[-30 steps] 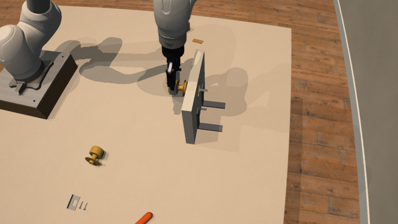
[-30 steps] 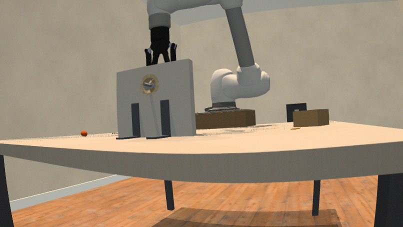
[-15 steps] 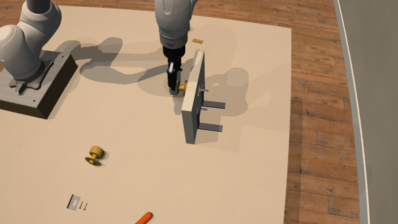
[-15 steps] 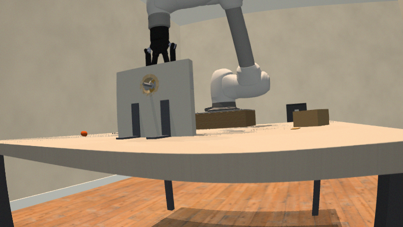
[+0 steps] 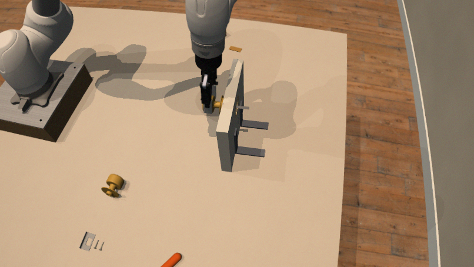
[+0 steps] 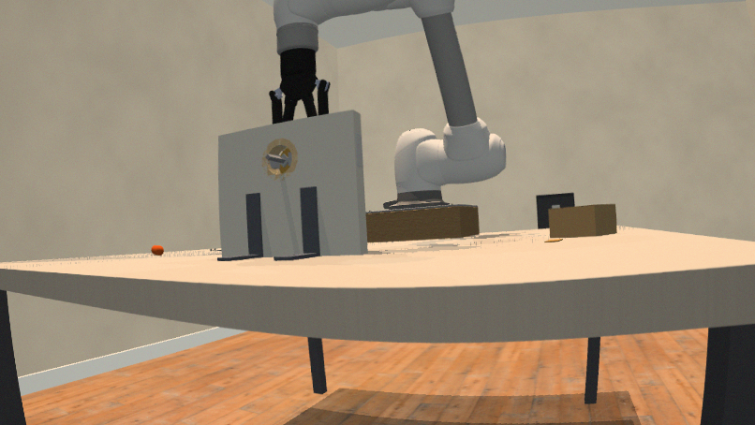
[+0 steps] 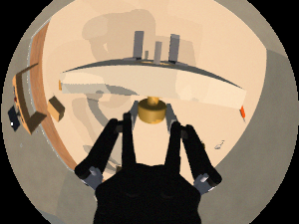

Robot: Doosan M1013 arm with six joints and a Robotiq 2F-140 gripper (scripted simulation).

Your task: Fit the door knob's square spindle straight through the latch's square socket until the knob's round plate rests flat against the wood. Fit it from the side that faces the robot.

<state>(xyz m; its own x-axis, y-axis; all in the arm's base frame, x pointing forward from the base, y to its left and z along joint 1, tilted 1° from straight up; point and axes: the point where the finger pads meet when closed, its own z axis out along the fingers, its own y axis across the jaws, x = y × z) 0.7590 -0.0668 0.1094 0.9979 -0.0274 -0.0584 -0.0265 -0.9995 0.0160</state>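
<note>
Now: hand 7 cm short of the wooden door panel and 5 cm above it. Round my hand: brass knob: 31 cm behind, 27 cm to the right, 17 cm below; orange-handled tool: 54 cm to the right, 19 cm below, 9 cm behind; small brass plate: 47 cm to the left, 20 cm below, 1 cm ahead.
</note>
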